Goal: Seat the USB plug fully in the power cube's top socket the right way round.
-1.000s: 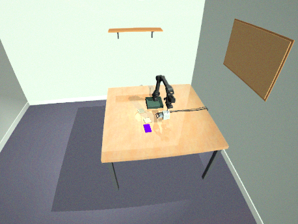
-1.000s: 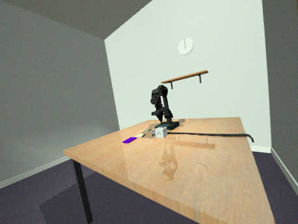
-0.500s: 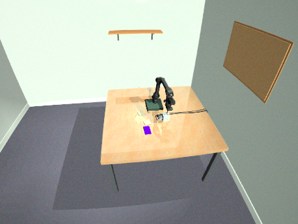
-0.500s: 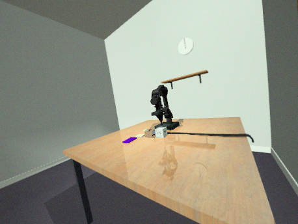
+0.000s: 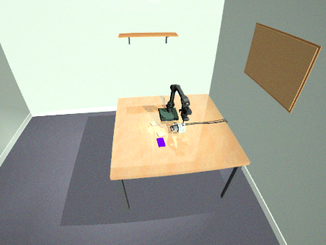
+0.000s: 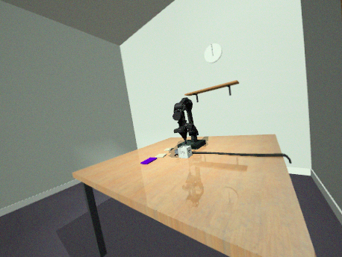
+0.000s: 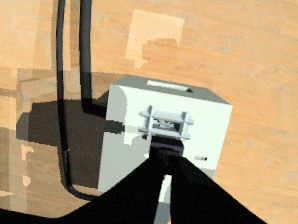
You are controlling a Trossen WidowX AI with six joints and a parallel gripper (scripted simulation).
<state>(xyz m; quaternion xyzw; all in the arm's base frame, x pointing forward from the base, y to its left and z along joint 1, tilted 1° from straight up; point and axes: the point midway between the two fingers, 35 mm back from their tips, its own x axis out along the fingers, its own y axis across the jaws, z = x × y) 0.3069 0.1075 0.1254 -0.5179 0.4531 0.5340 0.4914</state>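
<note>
Now: gripper tip 2 cm above the dark USB plug. Also, from my gripper tip: purple card 18 cm ahead, 25 cm to the right, 12 cm below.
</note>
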